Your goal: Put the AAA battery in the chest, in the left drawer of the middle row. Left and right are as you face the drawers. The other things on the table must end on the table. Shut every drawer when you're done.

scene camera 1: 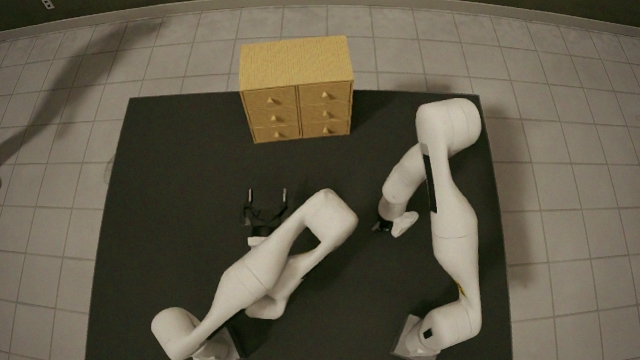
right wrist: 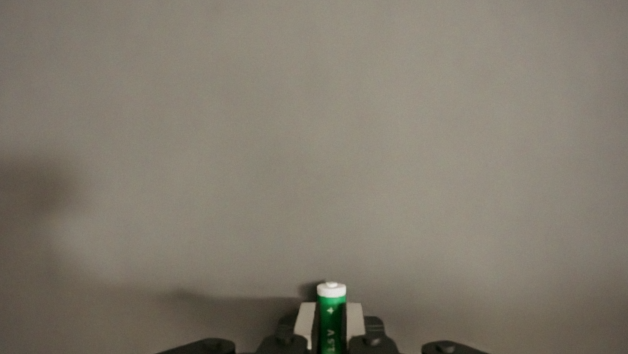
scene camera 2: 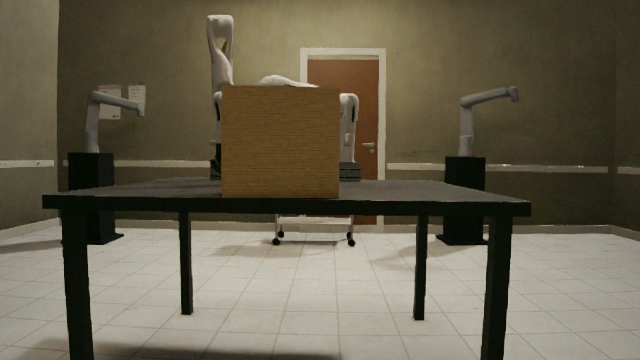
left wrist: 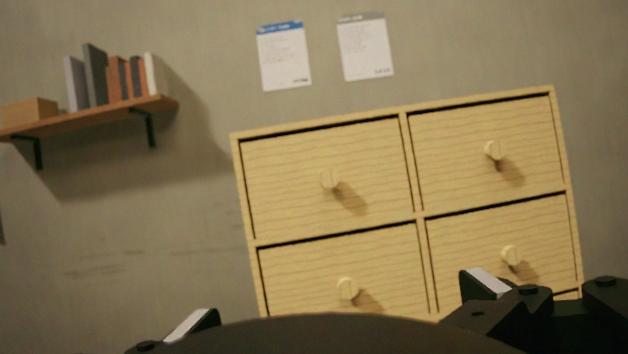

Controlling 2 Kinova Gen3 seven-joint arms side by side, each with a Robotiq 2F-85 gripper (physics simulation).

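Frame: origin at the left arm's base, x ahead, y left, z up, level; metres.
Seen in the pictures: left gripper, fingertip midpoint: (scene camera 1: 268, 189); right gripper, fingertip midpoint: (scene camera 1: 384, 226) (right wrist: 331, 328); left arm's base, origin of the base link: (scene camera 1: 213, 346) (scene camera 2: 344, 161); right arm's base, origin of the base link: (scene camera 1: 421, 340).
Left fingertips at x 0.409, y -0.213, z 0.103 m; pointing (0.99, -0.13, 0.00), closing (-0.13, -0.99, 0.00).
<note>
Offsets run from my left fingertips to a thing's middle. "spot": to the spot under its first point. Level surfaces: height alone.
The wooden chest @(dy -0.113, dx +0.352, dz -0.047 m) (scene camera 1: 297, 62) (scene camera 2: 280, 142) (left wrist: 420, 215) stands at the table's far edge. All its drawers look shut. The left drawer of the middle row @(spot: dy -0.004, dx +0.265, dz -0.060 m) (scene camera 1: 265, 119) (left wrist: 320, 272) shows its knob in the left wrist view. The green AAA battery @(dy -0.326, dx -0.082, dz -0.196 m) (right wrist: 331, 320) stands out between the fingertips of my right gripper (right wrist: 331, 328) (scene camera 1: 375, 227), which is shut on it low over the table at the right of scene camera 1. My left gripper (scene camera 1: 267, 195) (left wrist: 341, 318) is open and empty, in front of the chest and facing its drawers.
My left arm (scene camera 1: 250, 272) reaches across the middle of the dark table @(dz -0.201 m) (scene camera 1: 165, 150) and hides part of it. My right arm (scene camera 1: 455, 215) stands along the table's right side. In the left wrist view, a wall shelf (left wrist: 100, 117) with books hangs behind, left of the chest.
</note>
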